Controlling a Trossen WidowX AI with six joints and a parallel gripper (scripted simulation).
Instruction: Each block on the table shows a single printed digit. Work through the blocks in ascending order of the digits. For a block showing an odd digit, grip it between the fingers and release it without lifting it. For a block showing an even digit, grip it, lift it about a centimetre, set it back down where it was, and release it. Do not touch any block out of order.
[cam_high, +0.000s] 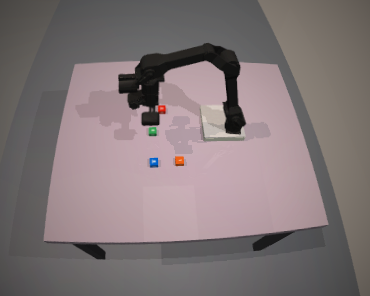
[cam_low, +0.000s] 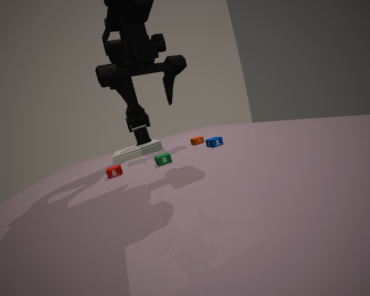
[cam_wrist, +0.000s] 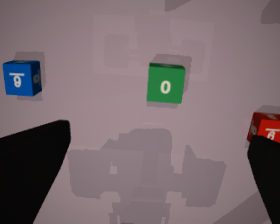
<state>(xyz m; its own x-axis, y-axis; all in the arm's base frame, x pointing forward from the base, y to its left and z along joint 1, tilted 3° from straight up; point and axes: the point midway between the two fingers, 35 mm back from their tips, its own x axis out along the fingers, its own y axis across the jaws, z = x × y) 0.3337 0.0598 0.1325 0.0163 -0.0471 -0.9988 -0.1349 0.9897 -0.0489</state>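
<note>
Right now my gripper tip is 12 cm above the green block and 1 cm to the left of it. Also, from my gripper tip: orange block: 12 cm to the left, 12 cm below, 12 cm behind; red block: 13 cm to the right, 12 cm below, 3 cm behind; blue block: 13 cm to the left, 12 cm below, 3 cm behind.
</note>
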